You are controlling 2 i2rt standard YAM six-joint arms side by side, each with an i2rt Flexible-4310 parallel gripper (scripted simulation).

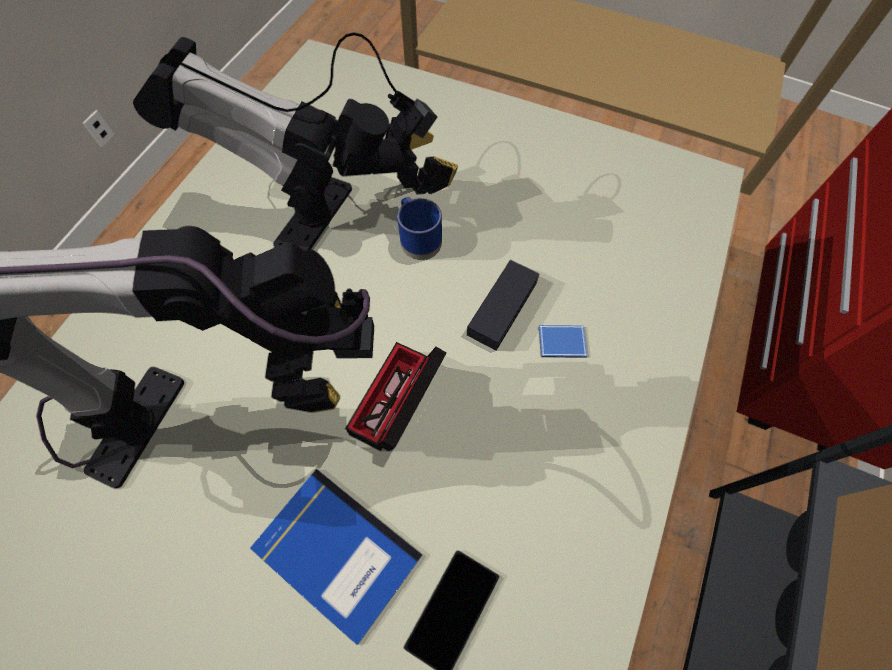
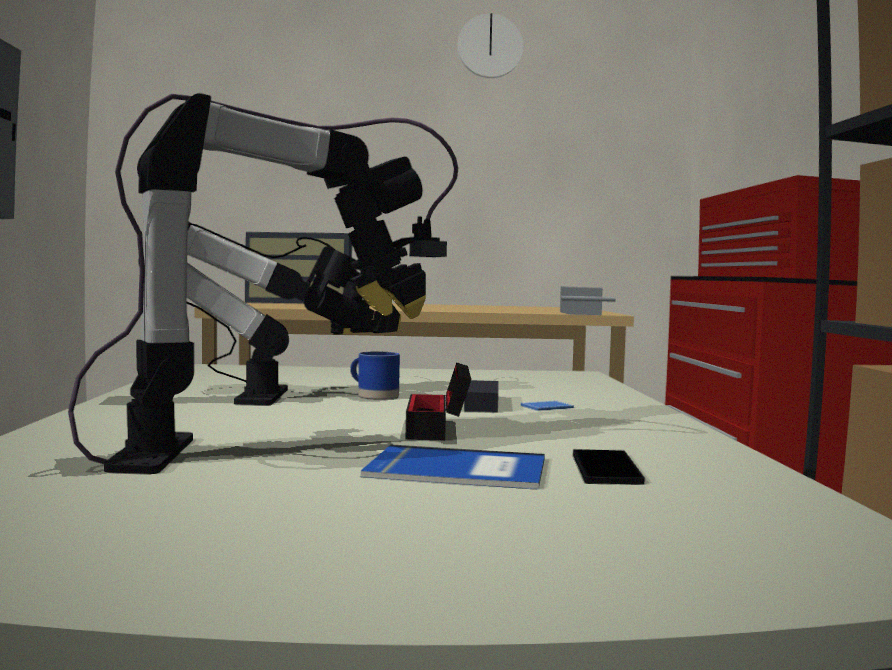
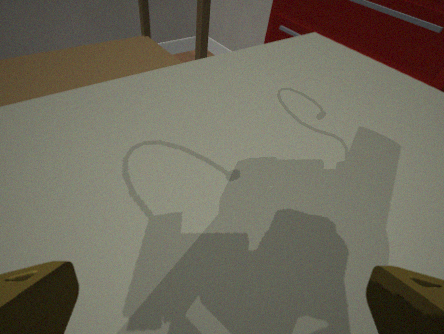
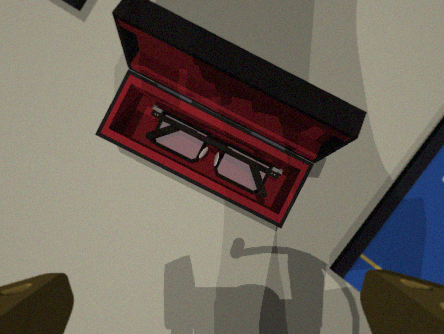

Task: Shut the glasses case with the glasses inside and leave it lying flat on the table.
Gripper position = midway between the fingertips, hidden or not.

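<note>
In image 1 I can see my left gripper (image 1: 444, 153), along with a blue mug (image 1: 419, 214), a glasses case (image 1: 406, 358), a dark box (image 1: 495, 316) and a blue card (image 1: 555, 340). Image 2 gives me my right gripper (image 2: 401, 316), and the mug is there too (image 2: 379, 372), as are the case (image 2: 420, 425) and the box (image 2: 482, 396). As for image 3, the glasses case is out of frame there, and the blue mug is out of frame in image 3 too. Image 4 does have the case (image 4: 128, 118).
</note>
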